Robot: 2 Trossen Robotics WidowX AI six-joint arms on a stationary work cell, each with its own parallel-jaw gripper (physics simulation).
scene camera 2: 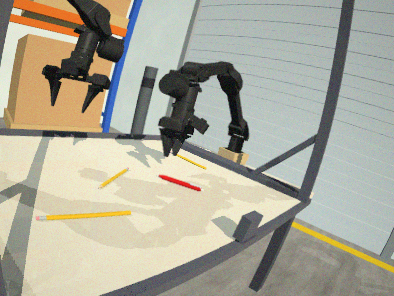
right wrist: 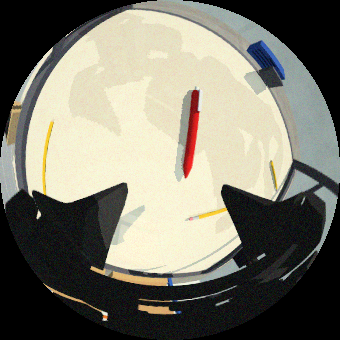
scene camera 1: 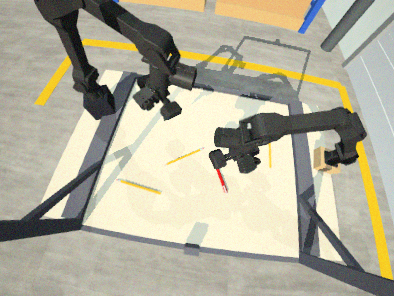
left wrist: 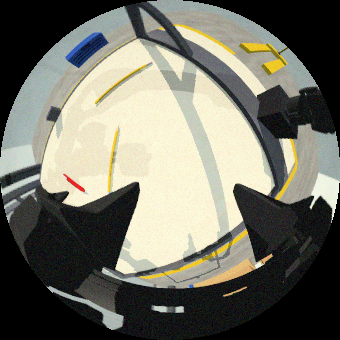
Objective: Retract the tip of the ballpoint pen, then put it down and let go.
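Seen in the pictures: left gripper, fingertip midpoint: (scene camera 2: 67, 109) (scene camera 1: 158, 112) (left wrist: 189, 187); right gripper, fingertip midpoint: (scene camera 2: 170, 156) (right wrist: 176, 188) (scene camera 1: 226, 161) (left wrist: 71, 204); left arm's base, origin of the base link: (scene camera 1: 95, 95) (left wrist: 290, 110); right arm's base, origin of the base link: (scene camera 2: 234, 150) (scene camera 1: 330, 159).
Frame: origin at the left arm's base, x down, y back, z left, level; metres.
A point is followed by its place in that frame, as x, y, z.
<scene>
The red ballpoint pen (scene camera 1: 222, 181) {0.094, -0.435, -0.477} (scene camera 2: 180, 183) {0.099, -0.429, -0.469} (left wrist: 75, 183) {0.098, -0.429, -0.445} (right wrist: 192, 135) {0.094, -0.436, -0.460} lies on the cream table top. In the right wrist view its cone end points toward the fingers, and its white clip and small grey button are at the far end. Whether the writing tip is out is too small to tell. My right gripper (scene camera 1: 233, 162) {0.044, -0.463, -0.412} (scene camera 2: 171, 154) {0.044, -0.463, -0.412} (right wrist: 176, 188) {0.044, -0.463, -0.412} is open and empty above the table, near the pen's cone end and apart from it. My left gripper (scene camera 1: 159, 105) {-0.042, -0.249, -0.184} (scene camera 2: 69, 108) {-0.042, -0.249, -0.184} (left wrist: 189, 187) {-0.042, -0.249, -0.184} is open and empty, high above the table and farther from the pen.
A yellow pencil (scene camera 1: 185, 156) {0.101, -0.317, -0.332} (scene camera 2: 114, 178) {0.102, -0.303, -0.336} (left wrist: 113, 160) {0.102, -0.304, -0.328} (right wrist: 212, 214) {0.098, -0.356, -0.323} lies left of the pen in scene camera 1. A second pencil (scene camera 1: 140, 187) {0.101, -0.111, -0.414} (scene camera 2: 85, 215) {0.101, -0.100, -0.409} lies farther left, a third pencil (scene camera 1: 270, 156) {0.100, -0.691, -0.430} (scene camera 2: 192, 161) {0.099, -0.695, -0.416} to the right. A dark block (scene camera 1: 192, 247) {0.054, -0.254, -0.666} (scene camera 2: 248, 226) {0.064, -0.222, -0.674} sits on the table edge.
</scene>
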